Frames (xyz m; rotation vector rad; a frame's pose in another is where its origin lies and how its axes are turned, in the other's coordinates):
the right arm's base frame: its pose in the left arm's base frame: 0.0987 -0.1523 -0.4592 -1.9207 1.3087 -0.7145
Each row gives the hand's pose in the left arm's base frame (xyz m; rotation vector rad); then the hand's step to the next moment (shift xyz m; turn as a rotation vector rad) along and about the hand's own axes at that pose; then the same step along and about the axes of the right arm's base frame.
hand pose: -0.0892 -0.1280 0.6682 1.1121 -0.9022 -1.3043
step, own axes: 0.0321 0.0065 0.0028 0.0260 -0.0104 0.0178
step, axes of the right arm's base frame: 0.0315 0.0038 -0.0087 0.0191 0.0226 -0.0150
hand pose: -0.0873 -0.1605 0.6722 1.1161 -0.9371 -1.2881
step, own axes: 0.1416 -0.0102 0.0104 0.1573 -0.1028 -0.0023
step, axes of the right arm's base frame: 0.1315 0.0493 -0.0233 0.1325 0.1310 0.0248
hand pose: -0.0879 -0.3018 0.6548 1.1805 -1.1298 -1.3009
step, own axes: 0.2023 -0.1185 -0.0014 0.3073 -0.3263 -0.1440
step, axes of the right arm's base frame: 0.1718 0.1579 0.0231 0.2894 0.2915 0.2301
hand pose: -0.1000 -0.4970 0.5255 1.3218 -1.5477 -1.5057
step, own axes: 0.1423 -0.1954 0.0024 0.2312 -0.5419 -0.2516
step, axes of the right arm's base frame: 0.0837 0.1998 0.1072 0.2813 0.3152 0.4816
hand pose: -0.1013 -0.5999 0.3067 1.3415 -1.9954 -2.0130
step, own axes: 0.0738 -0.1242 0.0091 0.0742 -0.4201 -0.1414
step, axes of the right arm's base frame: 0.0058 0.1077 0.0965 0.1382 0.1607 0.3963
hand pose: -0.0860 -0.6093 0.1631 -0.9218 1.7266 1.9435
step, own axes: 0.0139 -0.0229 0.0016 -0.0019 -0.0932 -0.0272
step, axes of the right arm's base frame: -0.0031 0.0170 0.0205 0.0293 0.0171 0.0910
